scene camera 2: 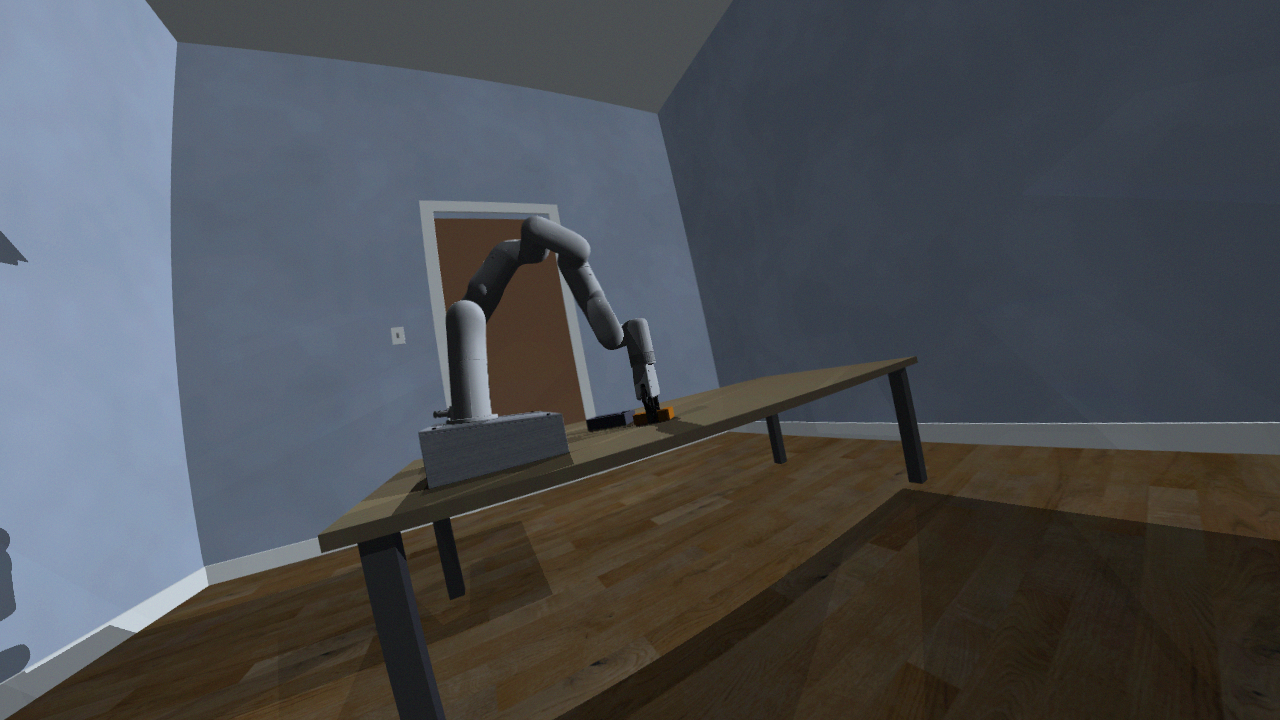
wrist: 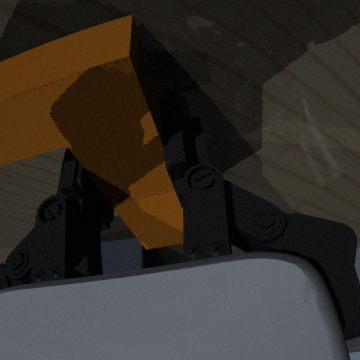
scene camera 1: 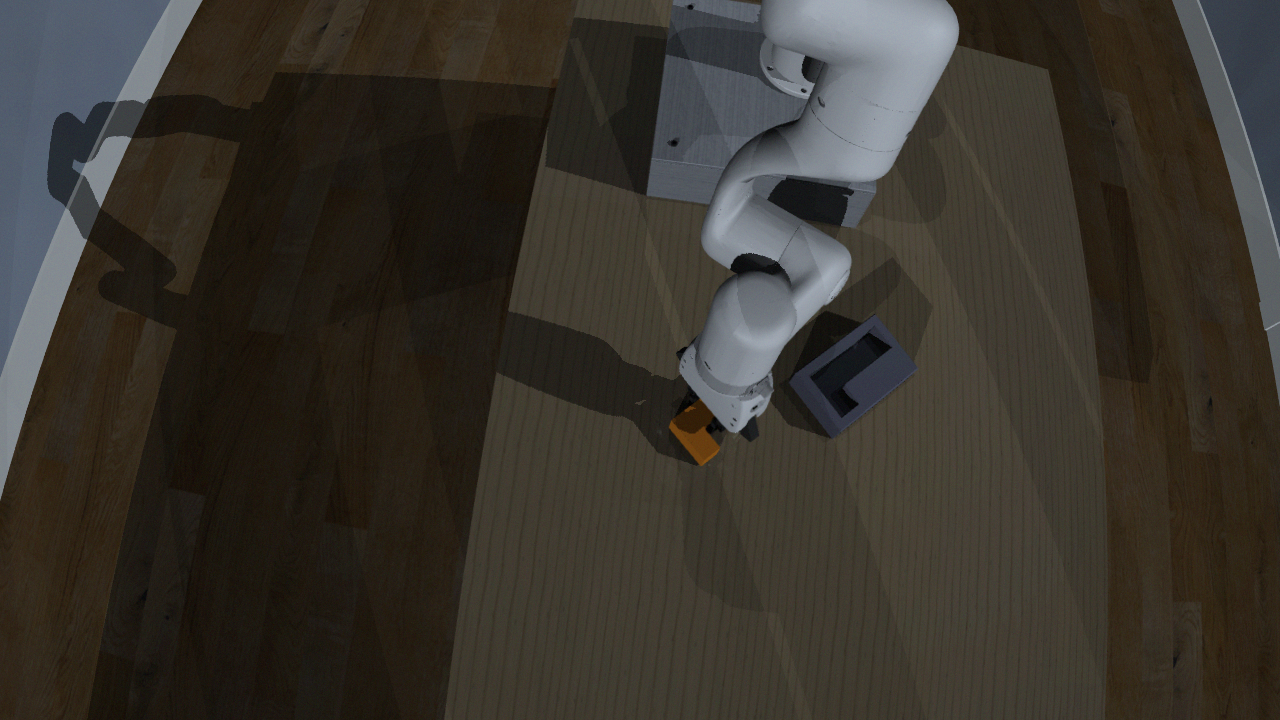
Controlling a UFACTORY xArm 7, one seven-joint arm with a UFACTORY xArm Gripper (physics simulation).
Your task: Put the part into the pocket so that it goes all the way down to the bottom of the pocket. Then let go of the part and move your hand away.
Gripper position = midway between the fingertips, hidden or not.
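Observation:
The gripper [scene camera 1: 708, 413] holds an orange L-shaped part [scene camera 1: 690, 426], which touches nothing else. Scene camera 2 shows the gripper [scene camera 2: 655, 421] too, while the wrist view has both the gripper [wrist: 134, 126] and the orange L-shaped part [wrist: 92, 90]. The scene also includes a grey pocket block [scene camera 1: 845, 381].

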